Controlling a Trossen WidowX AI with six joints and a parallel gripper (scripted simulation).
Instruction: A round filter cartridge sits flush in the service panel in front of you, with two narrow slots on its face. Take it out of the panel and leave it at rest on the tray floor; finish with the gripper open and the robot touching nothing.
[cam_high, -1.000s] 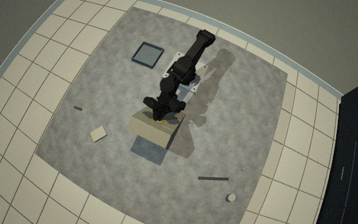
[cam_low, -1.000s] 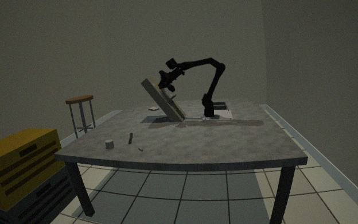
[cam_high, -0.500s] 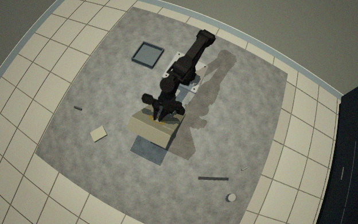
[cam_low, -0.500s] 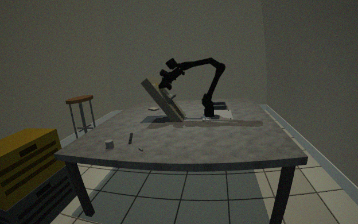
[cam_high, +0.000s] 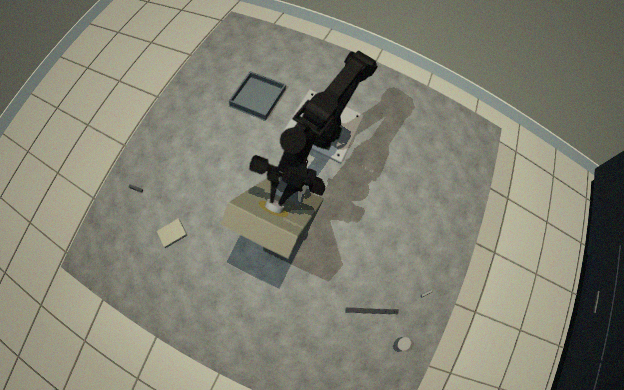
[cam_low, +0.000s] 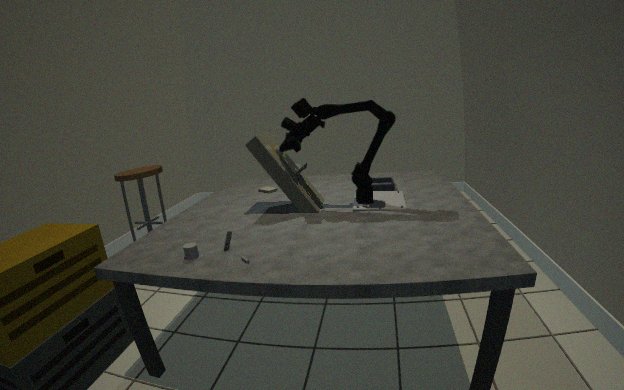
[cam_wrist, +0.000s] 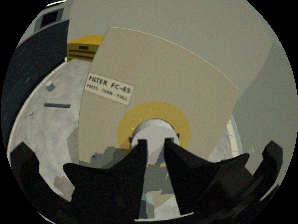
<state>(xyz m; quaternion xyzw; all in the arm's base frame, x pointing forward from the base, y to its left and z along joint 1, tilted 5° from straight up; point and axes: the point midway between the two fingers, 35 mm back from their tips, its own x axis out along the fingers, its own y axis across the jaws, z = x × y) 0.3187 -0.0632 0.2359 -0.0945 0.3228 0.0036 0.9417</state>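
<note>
The tan service panel lies 3 cm behind my gripper tip and 9 cm below it. Also, from my gripper tip: round filter cartridge 1 cm ahead, 1 cm below; flat blue-grey tray 44 cm behind, 22 cm to the right, 23 cm below; beige tile 12 cm ahead, 32 cm to the right, 24 cm below.
</note>
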